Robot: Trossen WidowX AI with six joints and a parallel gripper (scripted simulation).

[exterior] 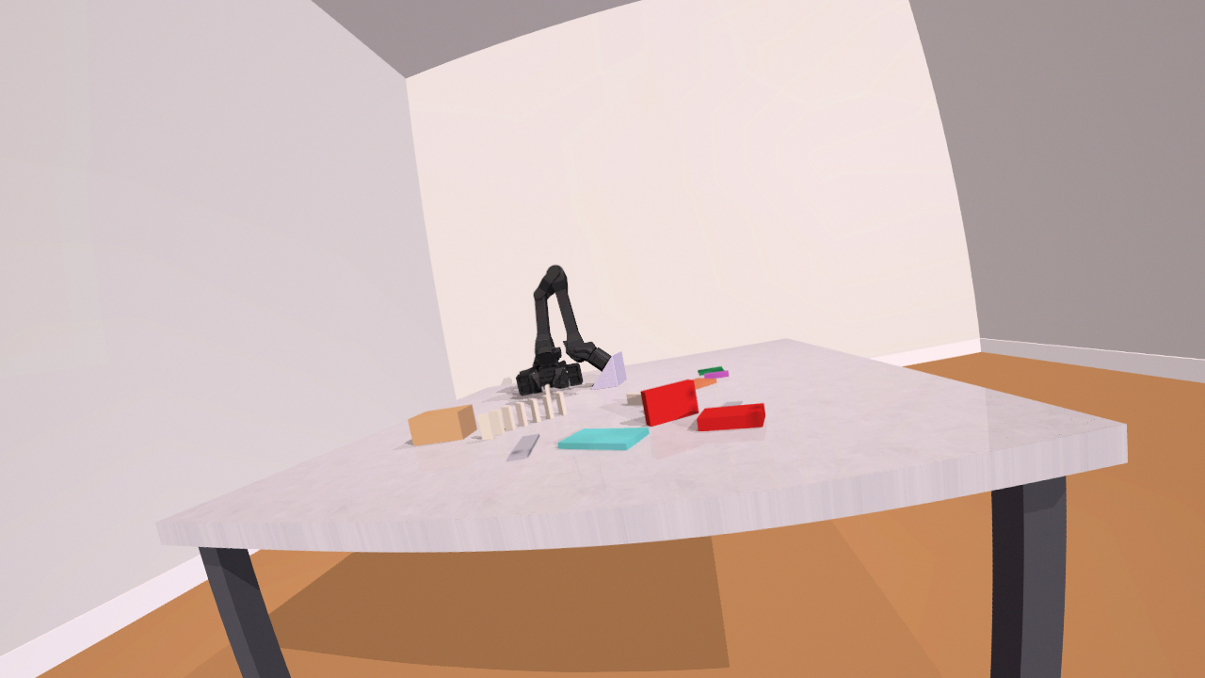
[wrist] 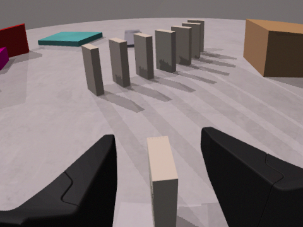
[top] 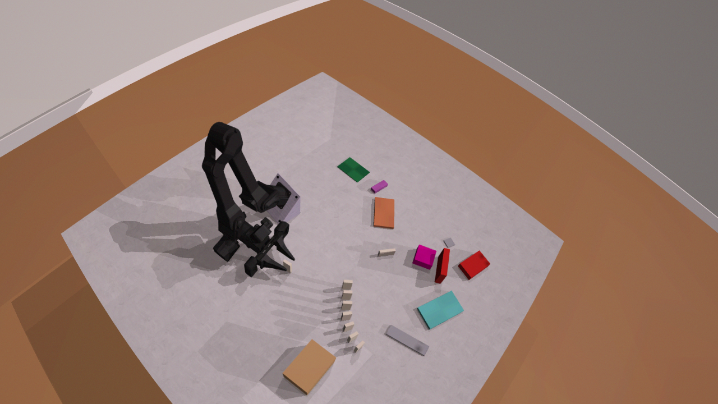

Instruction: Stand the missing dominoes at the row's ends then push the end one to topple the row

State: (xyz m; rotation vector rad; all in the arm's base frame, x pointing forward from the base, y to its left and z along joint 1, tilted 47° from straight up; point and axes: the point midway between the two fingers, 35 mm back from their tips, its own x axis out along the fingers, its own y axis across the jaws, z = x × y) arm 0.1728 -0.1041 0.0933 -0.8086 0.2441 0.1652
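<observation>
The magenta cube lies 240 mm ahead of my gripper tip, 340 mm to the left of it and 40 mm below it. The rest, counted from my gripper tip: orange slab: 40 mm ahead, 370 mm to the left, 40 mm below; tan box: 250 mm ahead, 160 mm to the right, 20 mm below; grey strip: 380 mm ahead, 100 mm to the left, 50 mm below.
</observation>
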